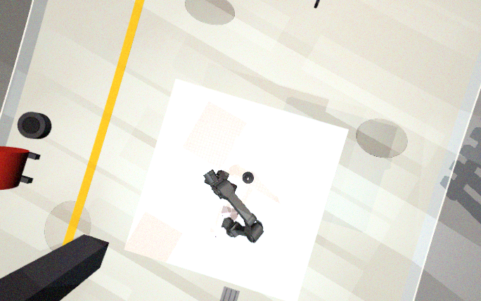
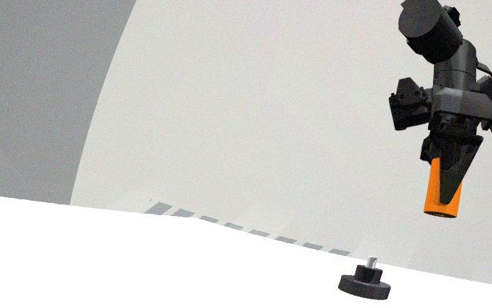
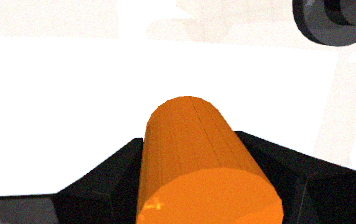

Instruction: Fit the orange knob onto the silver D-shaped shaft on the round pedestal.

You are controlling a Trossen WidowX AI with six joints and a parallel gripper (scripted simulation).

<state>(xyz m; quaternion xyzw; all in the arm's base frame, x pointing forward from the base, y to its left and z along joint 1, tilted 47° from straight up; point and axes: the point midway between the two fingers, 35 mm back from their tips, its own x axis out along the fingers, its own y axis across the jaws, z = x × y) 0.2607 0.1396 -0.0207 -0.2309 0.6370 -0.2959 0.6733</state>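
The dark round pedestal is 5 cm ahead of my gripper tip, 16 cm to the right of it and 11 cm below it. The rest, counted from my gripper tip: orange knob (3 cm above).
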